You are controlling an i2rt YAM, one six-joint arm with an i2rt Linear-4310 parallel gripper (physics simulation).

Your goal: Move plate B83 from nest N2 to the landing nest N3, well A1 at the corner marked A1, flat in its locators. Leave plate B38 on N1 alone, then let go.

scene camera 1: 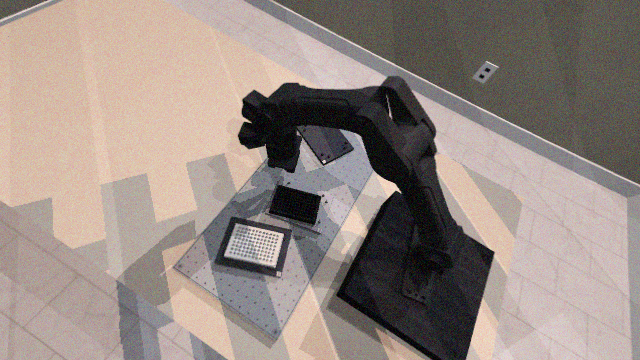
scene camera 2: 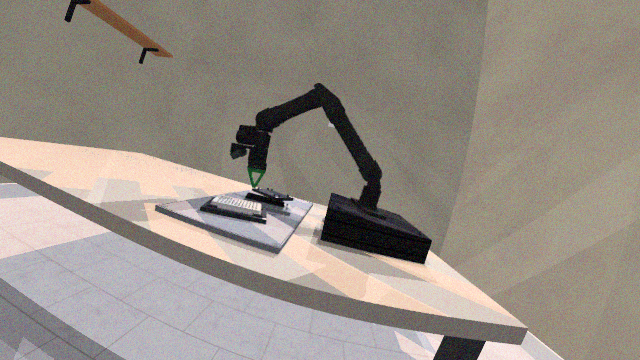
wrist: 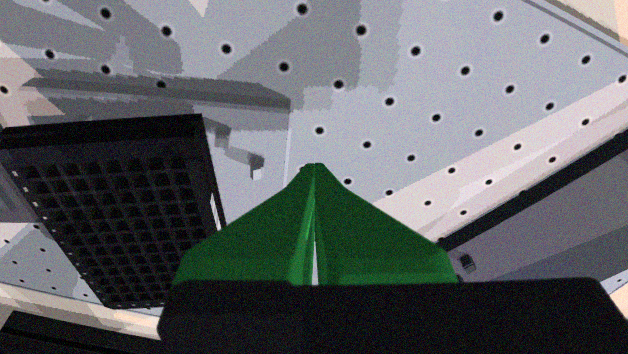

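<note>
My gripper (scene camera 2: 255, 187) (wrist: 314, 177) is shut and empty above the board, between N2 and N3; its fingertips are hidden in scene camera 1. Black plate B83 (scene camera 1: 295, 204) (scene camera 2: 265, 199) (wrist: 125, 210) is at the pale nest N2 (wrist: 272, 145), left of the fingers in the wrist view. It looks slightly turned against the nest and off toward one end; I cannot tell whether it lies flat. The dark landing nest N3 (scene camera 1: 327, 142) (wrist: 550, 215) has no plate on its visible part. White plate B38 (scene camera 1: 254, 245) (scene camera 2: 235, 204) sits on dark nest N1 (scene camera 1: 284, 252).
The perforated grey board (scene camera 1: 295, 300) (scene camera 2: 280, 240) (wrist: 435, 90) carries the three nests. The black arm base (scene camera 1: 370, 260) (scene camera 2: 372, 237) stands beside it. In scene camera 1 the forearm passes close to N3. A wall shelf (scene camera 2: 120, 25) is high at the upper left.
</note>
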